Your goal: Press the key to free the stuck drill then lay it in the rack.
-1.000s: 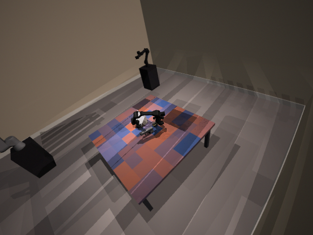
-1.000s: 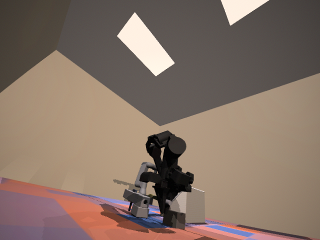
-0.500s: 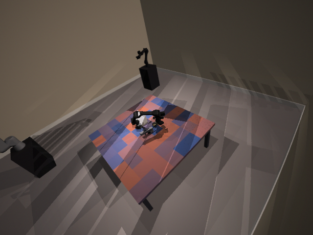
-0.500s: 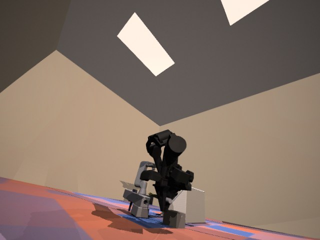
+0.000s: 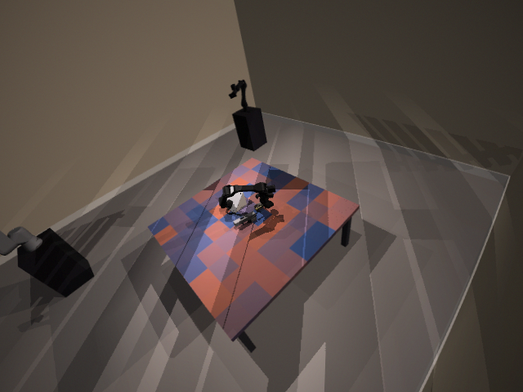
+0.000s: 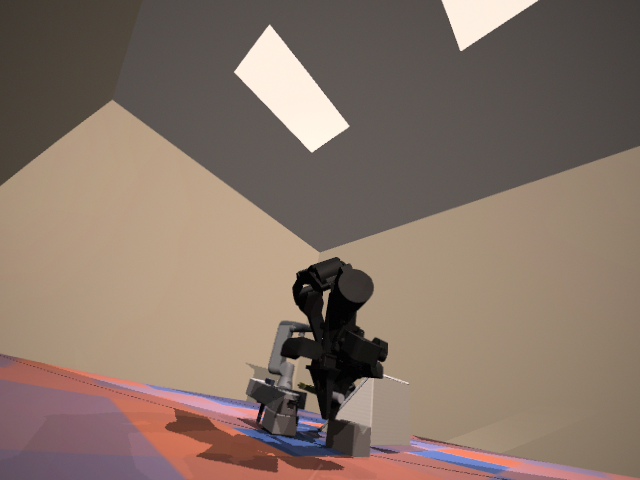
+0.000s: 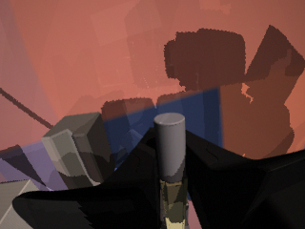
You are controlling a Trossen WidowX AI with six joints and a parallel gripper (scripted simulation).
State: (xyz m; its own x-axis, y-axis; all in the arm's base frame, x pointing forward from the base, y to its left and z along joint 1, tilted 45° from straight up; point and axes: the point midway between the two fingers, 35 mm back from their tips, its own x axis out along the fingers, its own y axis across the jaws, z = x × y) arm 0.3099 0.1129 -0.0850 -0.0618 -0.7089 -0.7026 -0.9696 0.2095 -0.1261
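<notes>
Now: the drill 40 mm to the right of my gripper tip, 40 mm above it and 10 mm behind it. Also, from my gripper tip: small dark part: 220 mm to the right, 50 mm behind, 10 mm above; then rack: 80 mm behind, 20 mm below, 10 mm to the right.
</notes>
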